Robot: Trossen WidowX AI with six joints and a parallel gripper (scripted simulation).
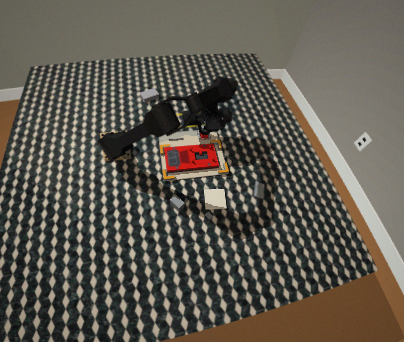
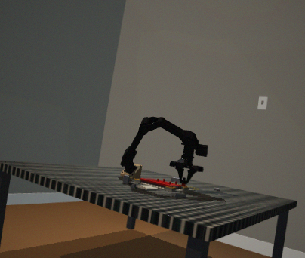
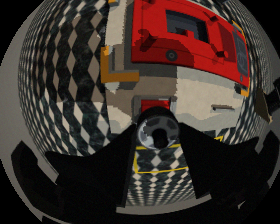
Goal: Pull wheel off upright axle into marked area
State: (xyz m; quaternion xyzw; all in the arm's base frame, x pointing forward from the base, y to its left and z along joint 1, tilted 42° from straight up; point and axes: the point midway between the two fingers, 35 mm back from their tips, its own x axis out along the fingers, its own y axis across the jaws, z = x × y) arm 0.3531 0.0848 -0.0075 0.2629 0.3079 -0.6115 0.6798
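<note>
Now: gripper tip right at the wheel. Round my gripper tip: cream square tile: 300 mm to the right, 30 mm below.
</note>
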